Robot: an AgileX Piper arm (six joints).
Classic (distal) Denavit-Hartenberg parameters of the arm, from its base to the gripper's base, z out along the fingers. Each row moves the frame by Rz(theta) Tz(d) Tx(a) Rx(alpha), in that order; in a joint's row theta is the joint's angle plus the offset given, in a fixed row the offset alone. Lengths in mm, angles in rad.
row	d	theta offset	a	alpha
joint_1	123	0	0	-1.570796
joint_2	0	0.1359	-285.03	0
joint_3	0	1.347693	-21.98	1.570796
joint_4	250.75	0	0	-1.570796
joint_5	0	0	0	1.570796
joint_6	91	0	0	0
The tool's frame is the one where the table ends.
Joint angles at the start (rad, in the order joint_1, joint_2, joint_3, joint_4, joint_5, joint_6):
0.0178 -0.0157 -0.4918 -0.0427 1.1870 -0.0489
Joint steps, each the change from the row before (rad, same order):
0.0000 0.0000 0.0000 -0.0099 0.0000 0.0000
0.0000 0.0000 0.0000 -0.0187 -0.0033 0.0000
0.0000 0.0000 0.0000 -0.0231 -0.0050 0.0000
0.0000 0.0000 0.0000 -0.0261 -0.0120 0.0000
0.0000 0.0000 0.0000 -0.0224 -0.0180 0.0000
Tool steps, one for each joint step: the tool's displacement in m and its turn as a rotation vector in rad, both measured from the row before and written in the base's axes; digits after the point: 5 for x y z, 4 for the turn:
-0.00001 -0.00083 0.00003 -0.0082 -0.0001 -0.0055
0.00014 -0.00156 0.00033 -0.0155 -0.0036 -0.0103
0.00020 -0.00192 0.00051 -0.0193 -0.0053 -0.0126
0.00050 -0.00212 0.00111 -0.0221 -0.0123 -0.0136
0.00077 -0.00175 0.00158 -0.0196 -0.0182 -0.0106

